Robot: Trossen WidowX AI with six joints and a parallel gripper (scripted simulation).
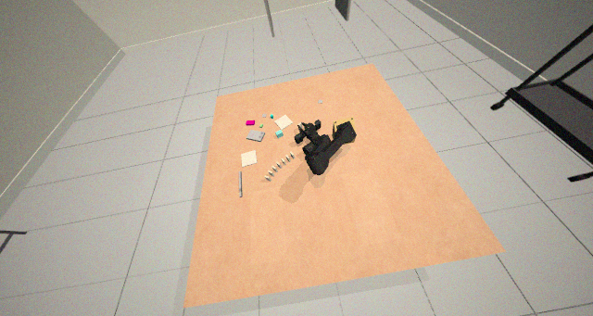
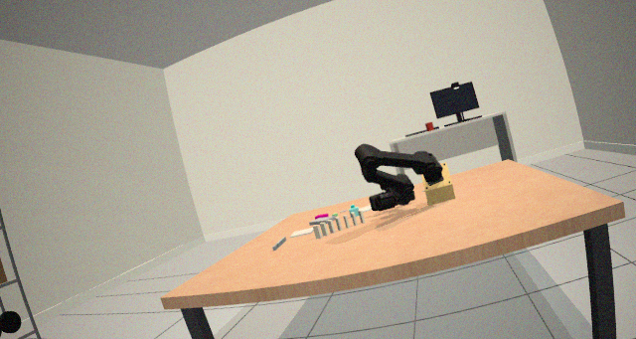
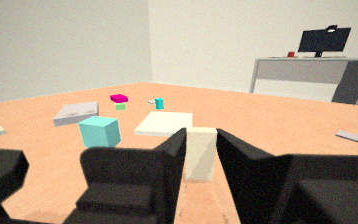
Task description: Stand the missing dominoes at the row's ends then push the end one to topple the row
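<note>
Right now my gripper tip is 140 mm short of the teal block and 30 mm above it. The rest, counted from my gripper tip: magenta block (310 mm ahead, 180 mm to the right, 40 mm below); then grey pad (290 mm ahead, 50 mm to the right, 40 mm below); then green block (240 mm ahead, 120 mm to the right, 40 mm below).
</note>
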